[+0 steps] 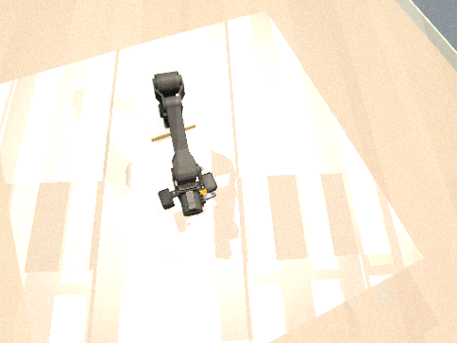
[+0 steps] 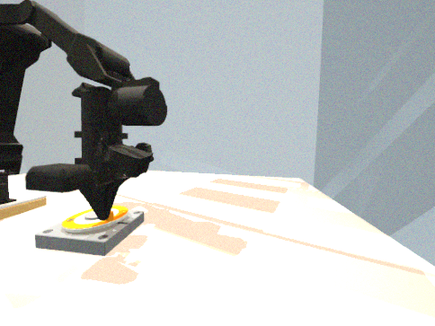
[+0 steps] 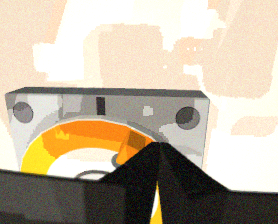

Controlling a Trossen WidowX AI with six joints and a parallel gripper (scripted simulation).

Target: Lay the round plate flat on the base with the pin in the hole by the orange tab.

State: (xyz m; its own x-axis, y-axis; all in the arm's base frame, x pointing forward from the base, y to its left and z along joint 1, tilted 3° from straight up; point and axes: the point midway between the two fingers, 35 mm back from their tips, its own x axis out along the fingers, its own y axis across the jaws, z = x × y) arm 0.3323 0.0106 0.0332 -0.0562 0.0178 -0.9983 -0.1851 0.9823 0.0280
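My gripper tip is 50 mm past the grey base, 20 mm to the right of it and 20 mm above it.
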